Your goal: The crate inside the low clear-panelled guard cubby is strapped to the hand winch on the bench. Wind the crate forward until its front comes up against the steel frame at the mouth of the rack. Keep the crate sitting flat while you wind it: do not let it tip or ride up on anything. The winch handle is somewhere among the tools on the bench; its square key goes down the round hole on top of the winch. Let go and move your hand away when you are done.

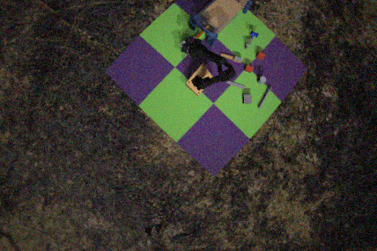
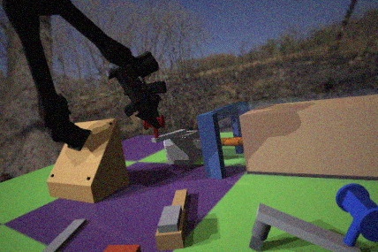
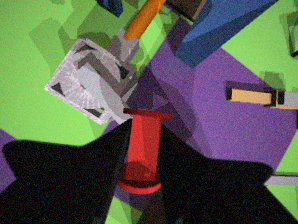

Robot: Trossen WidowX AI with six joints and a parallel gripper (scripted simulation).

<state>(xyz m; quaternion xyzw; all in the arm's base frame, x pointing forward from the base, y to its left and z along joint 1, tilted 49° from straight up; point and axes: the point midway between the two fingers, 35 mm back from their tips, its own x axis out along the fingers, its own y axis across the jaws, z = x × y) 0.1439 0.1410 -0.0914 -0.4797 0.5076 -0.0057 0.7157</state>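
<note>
Now: gripper tip 10 cm above the grey winch, 8 cm to the right of it and 1 cm past it. The rest, counted from my gripper tip: red grip (1 cm to the right, 1 cm behind); then grey bar (39 cm to the right, 13 cm below, 7 cm ahead); then wood-and-grey block (22 cm to the right, 22 cm ahead, 11 cm below).
</note>
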